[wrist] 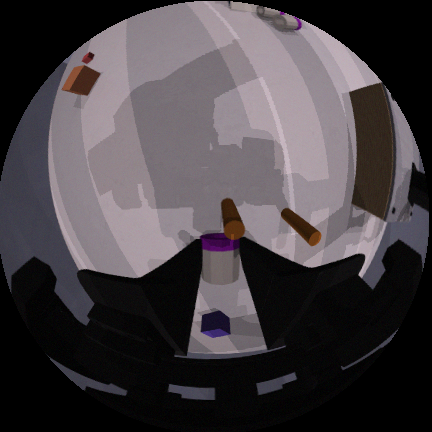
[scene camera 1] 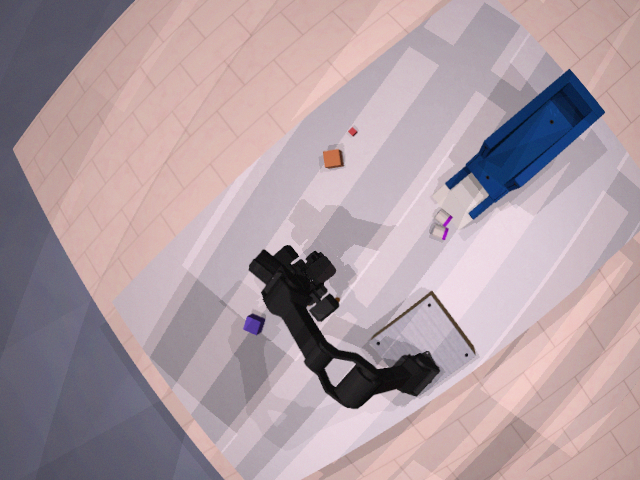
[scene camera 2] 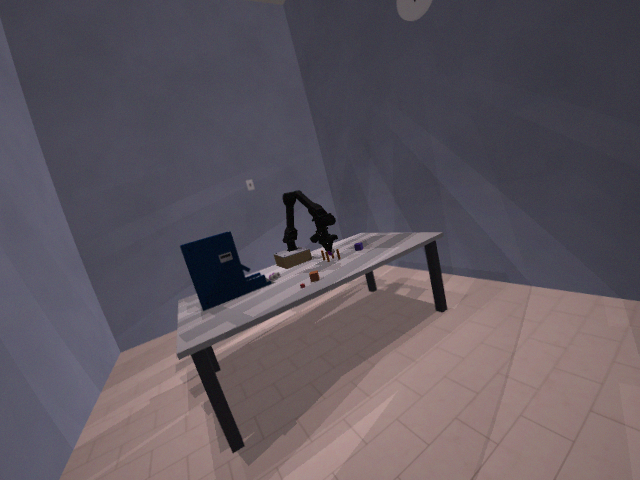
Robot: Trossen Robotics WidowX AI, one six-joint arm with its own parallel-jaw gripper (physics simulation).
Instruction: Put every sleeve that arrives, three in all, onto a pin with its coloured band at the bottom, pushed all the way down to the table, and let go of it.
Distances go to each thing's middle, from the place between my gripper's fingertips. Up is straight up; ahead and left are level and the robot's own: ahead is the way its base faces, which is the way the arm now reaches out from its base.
My gripper is now 23 cm short of the orange cube (wrist: 80, 81), 19 cm to the left of it and 3 cm above it.
